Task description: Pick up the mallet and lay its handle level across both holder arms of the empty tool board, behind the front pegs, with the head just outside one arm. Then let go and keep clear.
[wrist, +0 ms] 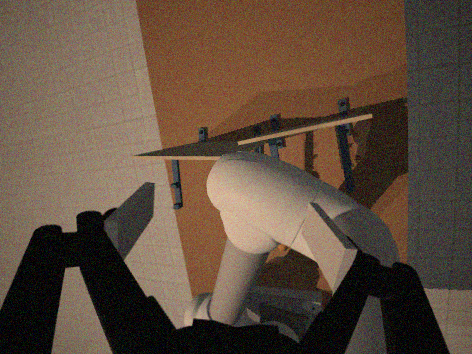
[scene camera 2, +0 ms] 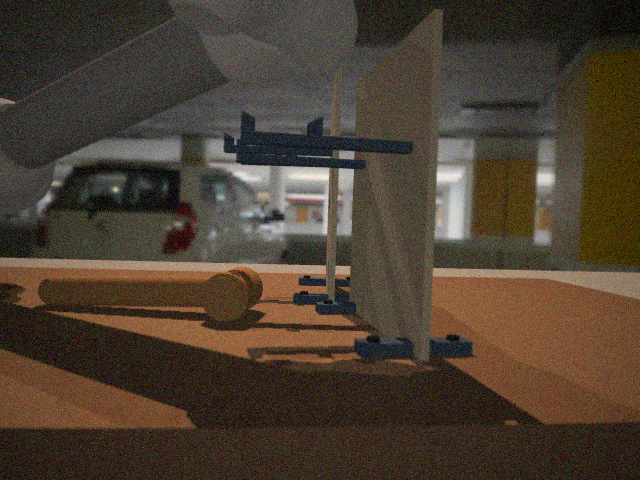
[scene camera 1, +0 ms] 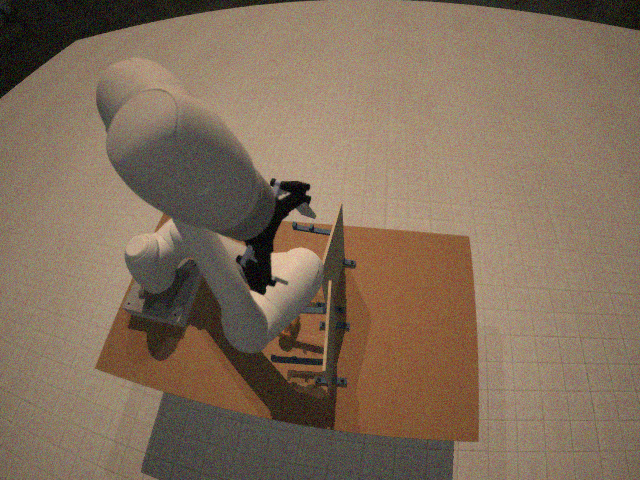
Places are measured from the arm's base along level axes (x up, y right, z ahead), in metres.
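Pixels of known places: gripper, fingertip midpoint: (wrist: 230, 209) (scene camera 1: 295, 247); arm's base, link origin: (wrist: 281, 328) (scene camera 1: 164, 284).
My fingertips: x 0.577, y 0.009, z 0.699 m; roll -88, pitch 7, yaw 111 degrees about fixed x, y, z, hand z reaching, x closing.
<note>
Ahead of a thing's pixels: the offset from my fingertips to its top centre. "*": to the spot under its first point. Level surfaces: height alone.
The orange-brown mallet @(dx -0.578, dy -0.028, dz -0.249 m) (scene camera 1: 293, 328) (scene camera 2: 129, 292) lies on the table, its handle to the left and its head toward the boards in scene camera 2; the arm partly hides it in scene camera 1. Two upright tool boards stand in a row, the nearer one (scene camera 1: 327, 330) (scene camera 2: 398, 206) (wrist: 305, 130) and the farther one (scene camera 1: 334, 248) (scene camera 2: 334, 206) (wrist: 200, 148). Blue holder arms (scene camera 1: 297, 360) (scene camera 2: 330, 142) (wrist: 345, 160) with upright pegs stick out toward the mallet's side. I cannot tell which board is the empty one. My gripper (scene camera 1: 293, 245) (wrist: 230, 209) is open and empty, high above the table, away from the mallet.
The robot's own white arm link (scene camera 1: 294, 289) (wrist: 270, 195) lies below the gripper and beside the boards. The robot base plate (scene camera 1: 155, 308) stands at the table's left. Blue feet @(* dx -0.544, dy +0.138, dz +0.081 m) (scene camera 1: 330, 381) (scene camera 2: 385, 348) hold the boards on the orange table @(dx -0.635 m) (scene camera 1: 413, 335) (scene camera 2: 516, 320).
</note>
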